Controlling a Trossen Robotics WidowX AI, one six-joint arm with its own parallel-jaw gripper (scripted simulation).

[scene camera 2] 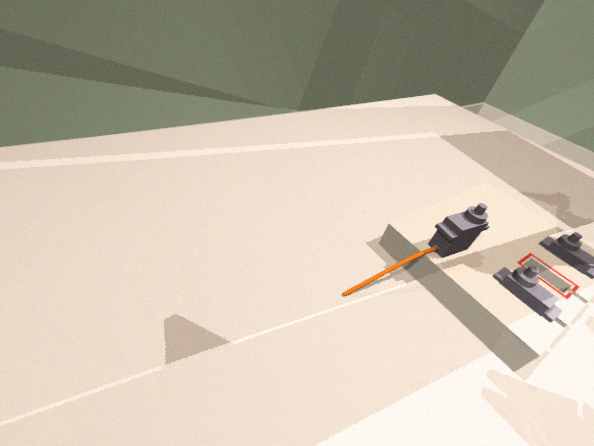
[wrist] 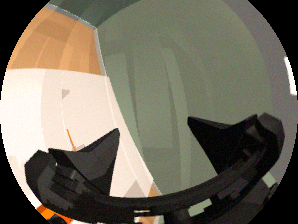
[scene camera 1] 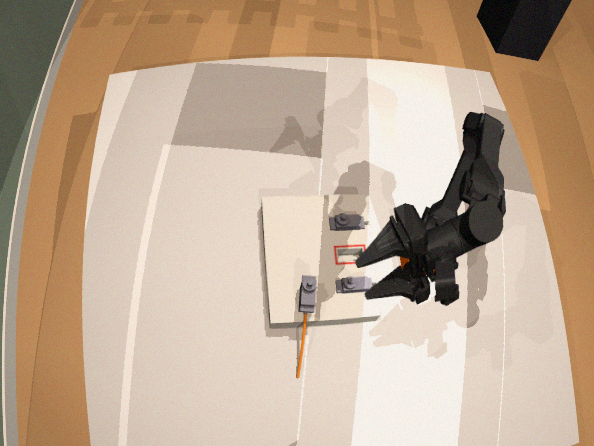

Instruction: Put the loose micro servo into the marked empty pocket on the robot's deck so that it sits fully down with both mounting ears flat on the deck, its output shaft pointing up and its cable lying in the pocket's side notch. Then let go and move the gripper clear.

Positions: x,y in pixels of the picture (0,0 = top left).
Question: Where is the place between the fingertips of the gripper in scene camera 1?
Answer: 360,281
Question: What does the gripper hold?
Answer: Nothing.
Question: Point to a deck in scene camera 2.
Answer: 457,280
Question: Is the gripper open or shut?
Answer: Open.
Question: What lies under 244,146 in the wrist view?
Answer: The gripper.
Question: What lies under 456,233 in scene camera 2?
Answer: A micro servo.
